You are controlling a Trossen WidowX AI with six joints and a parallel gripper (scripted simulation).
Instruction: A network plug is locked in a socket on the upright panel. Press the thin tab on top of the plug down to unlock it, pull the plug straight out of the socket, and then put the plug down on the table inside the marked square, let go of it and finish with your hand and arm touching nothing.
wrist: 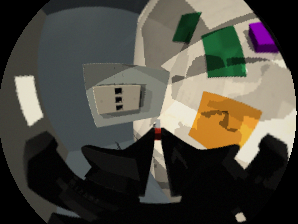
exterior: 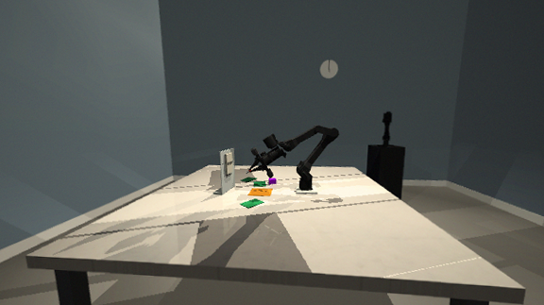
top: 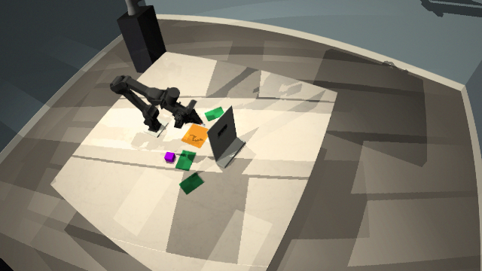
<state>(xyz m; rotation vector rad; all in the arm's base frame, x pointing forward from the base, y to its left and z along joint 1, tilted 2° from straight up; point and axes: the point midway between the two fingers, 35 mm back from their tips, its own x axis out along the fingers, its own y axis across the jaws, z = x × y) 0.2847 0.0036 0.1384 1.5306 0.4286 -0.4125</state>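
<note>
Right now the orange marked square is 120 mm below my gripper tip, 60 mm behind it and 10 mm to the left of it. The rest, counted from my gripper tip: red plug: 10 mm ahead; upright grey panel: 130 mm ahead, 40 mm to the right, 20 mm below.
</note>
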